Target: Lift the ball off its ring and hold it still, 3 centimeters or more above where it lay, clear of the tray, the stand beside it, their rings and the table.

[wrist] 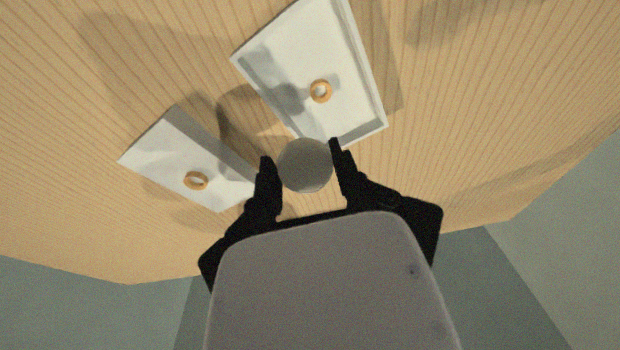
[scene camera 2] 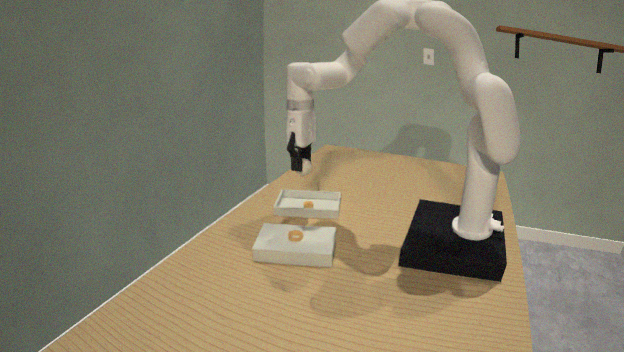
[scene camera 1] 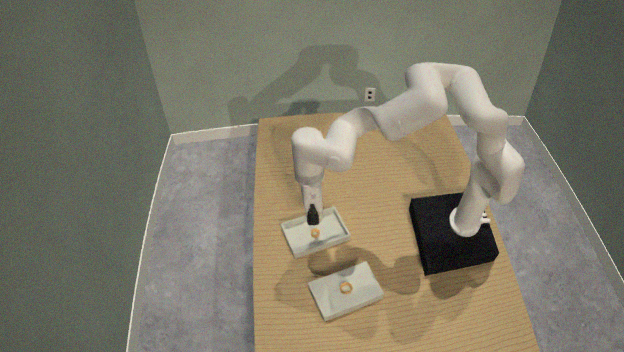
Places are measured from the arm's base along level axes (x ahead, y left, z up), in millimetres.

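Where they show: gripper, between the fingertips: (wrist: 302,158) (scene camera 2: 301,167) (scene camera 1: 312,216); arm's base, origin of its link: (scene camera 2: 472,228) (scene camera 1: 464,221).
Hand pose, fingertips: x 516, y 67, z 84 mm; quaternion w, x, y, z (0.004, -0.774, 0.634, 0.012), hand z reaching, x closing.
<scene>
Things, the pixels of their top centre, and the offset from my fingertips. "spot": a spot on its surface instead. Level surfaces: height alone.
- grey-white ball, centre of its top: (wrist: 307,188) (scene camera 2: 303,158) dx -6, dy -1, dz +27 mm
- pale tray, centre of its top: (wrist: 322,97) (scene camera 2: 308,199) (scene camera 1: 315,229) dx -1, dy -33, dz -112 mm
- second orange ring, a spot on its surface: (wrist: 195,180) (scene camera 2: 295,239) (scene camera 1: 347,290) spot: dx -121, dy +190, dz -102 mm
- wooden table, height of its surface: dz -140 mm
My gripper (scene camera 2: 301,169) (wrist: 302,158) is shut on a grey-white ball (scene camera 2: 305,168) (wrist: 305,165), with one black finger on each side of it. In scene camera 1 the gripper (scene camera 1: 313,223) hides the ball. The ball is held well above the pale tray (scene camera 1: 294,250) (scene camera 2: 307,212) (wrist: 367,75), apart from it. An orange ring (scene camera 1: 315,233) (scene camera 2: 308,205) (wrist: 321,91) lies bare on the tray's floor. A pale flat stand (scene camera 1: 350,309) (scene camera 2: 292,257) (wrist: 145,150) is beside the tray, and a second orange ring (scene camera 1: 346,287) (scene camera 2: 295,236) (wrist: 195,180) lies empty on its top.
The tray and stand are on a wooden table (scene camera 1: 400,320) (scene camera 2: 400,320) (wrist: 475,100). The arm's base stands on a black block (scene camera 1: 435,250) (scene camera 2: 450,260) at the right of the scene views. Green walls rise behind the table, and a wooden rail (scene camera 2: 560,38) is on one.
</scene>
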